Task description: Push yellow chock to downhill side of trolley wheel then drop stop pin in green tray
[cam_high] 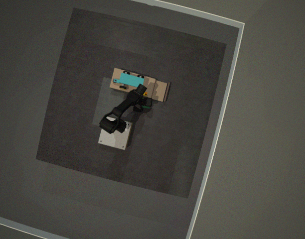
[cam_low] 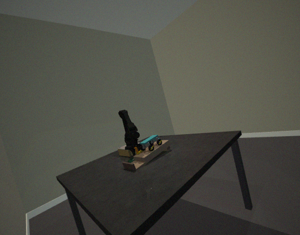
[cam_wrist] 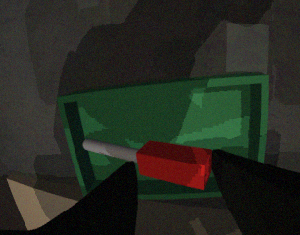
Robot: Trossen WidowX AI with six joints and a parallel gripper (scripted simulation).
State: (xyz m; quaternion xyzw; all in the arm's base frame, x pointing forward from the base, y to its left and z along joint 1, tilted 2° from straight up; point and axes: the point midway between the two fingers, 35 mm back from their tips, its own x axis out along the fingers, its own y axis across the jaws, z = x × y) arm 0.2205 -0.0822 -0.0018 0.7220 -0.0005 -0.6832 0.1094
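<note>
The yellow chock is 6 cm ahead of my gripper tip, 5 cm above it and 1 cm to the left of it. Also, from my gripper tip: red-headed stop pin: 2 cm to the right, 1 cm below; then teal trolley: 11 cm to the left, 11 cm ahead, 8 cm above; then raised end wall: 16 cm to the right, 13 cm ahead.
</note>
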